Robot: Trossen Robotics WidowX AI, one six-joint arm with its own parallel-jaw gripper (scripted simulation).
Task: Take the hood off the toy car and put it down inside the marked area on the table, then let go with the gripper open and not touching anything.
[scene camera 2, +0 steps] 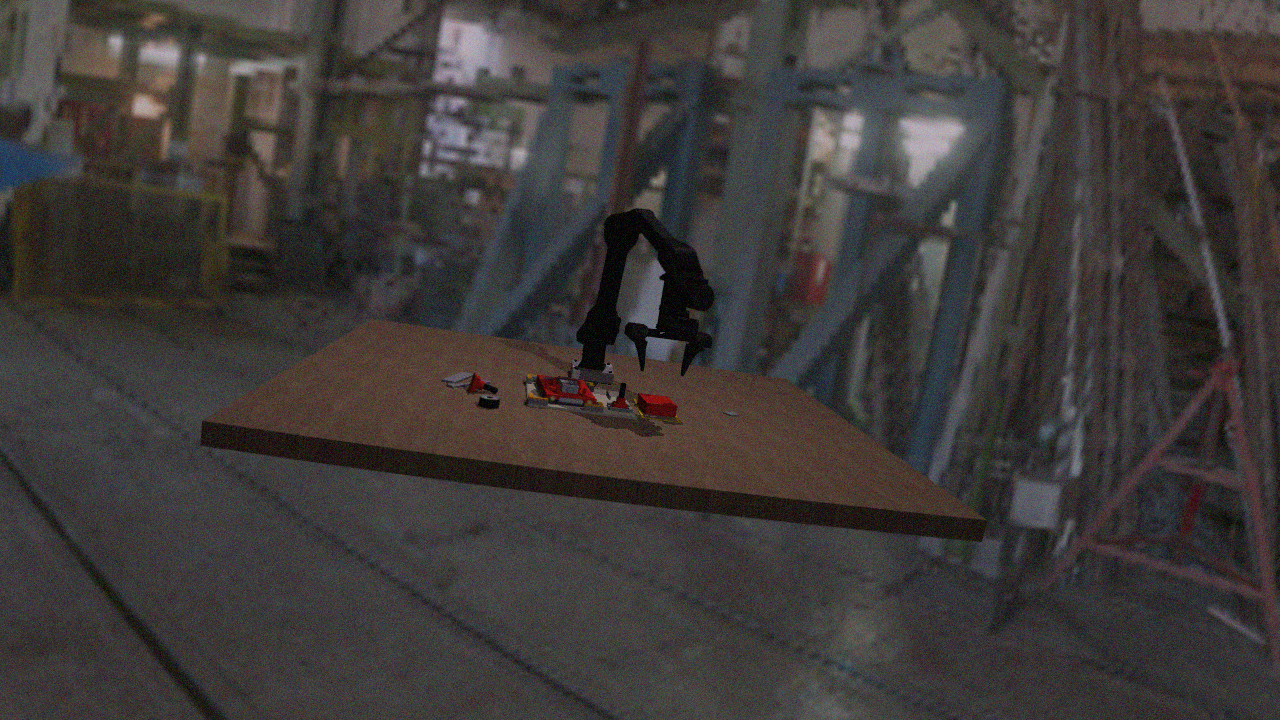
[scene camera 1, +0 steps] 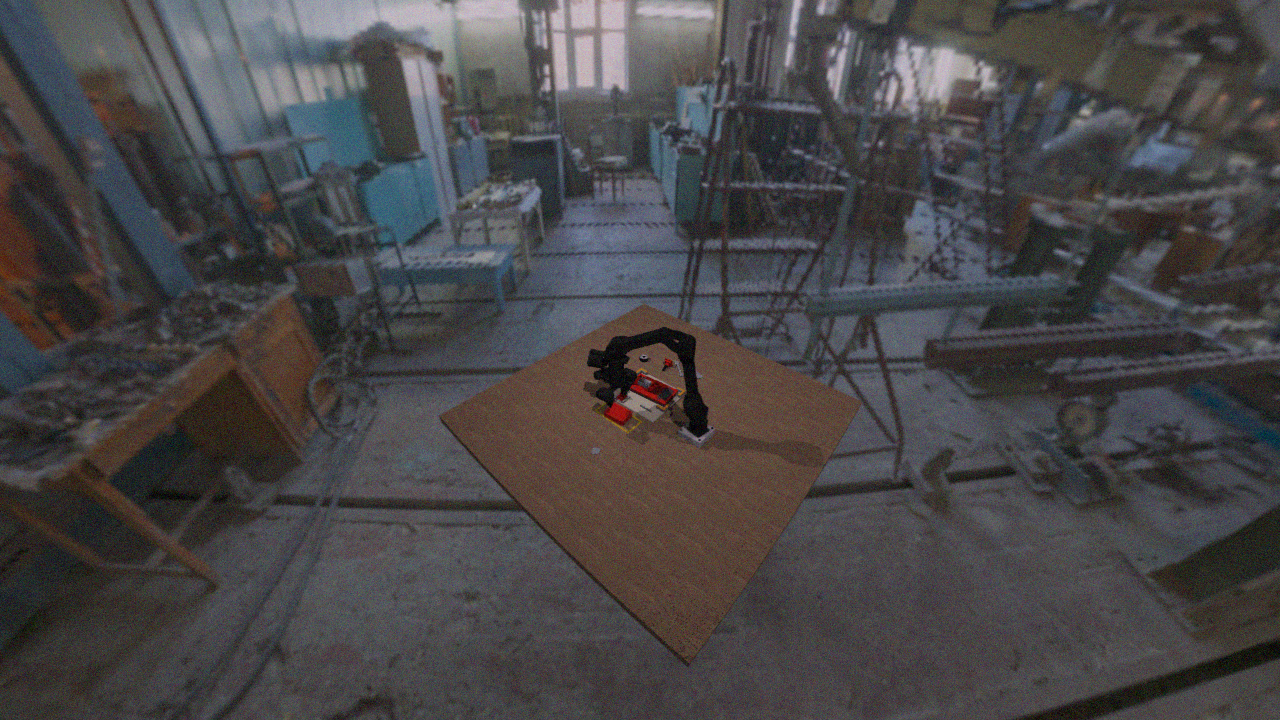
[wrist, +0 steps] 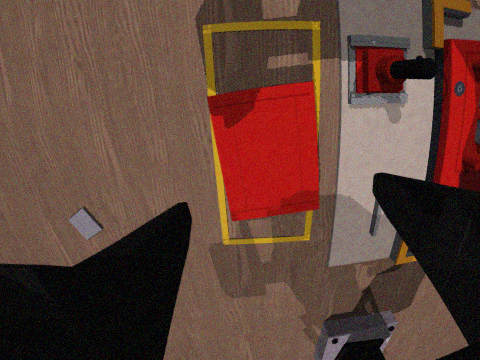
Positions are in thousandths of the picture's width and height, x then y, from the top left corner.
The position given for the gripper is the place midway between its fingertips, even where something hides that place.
The gripper (scene camera 2: 518, 519) is open, with nothing in its grasp. Also in view: a red toy car (scene camera 2: 429, 537), a red hood (scene camera 2: 508, 562) and a base plate (scene camera 2: 472, 553).
The red hood shows as well in the wrist view (wrist: 555, 382). The gripper shows as well in scene camera 1 (scene camera 1: 482, 556) and in the wrist view (wrist: 589, 549). The base plate also shows in the wrist view (wrist: 805, 368).
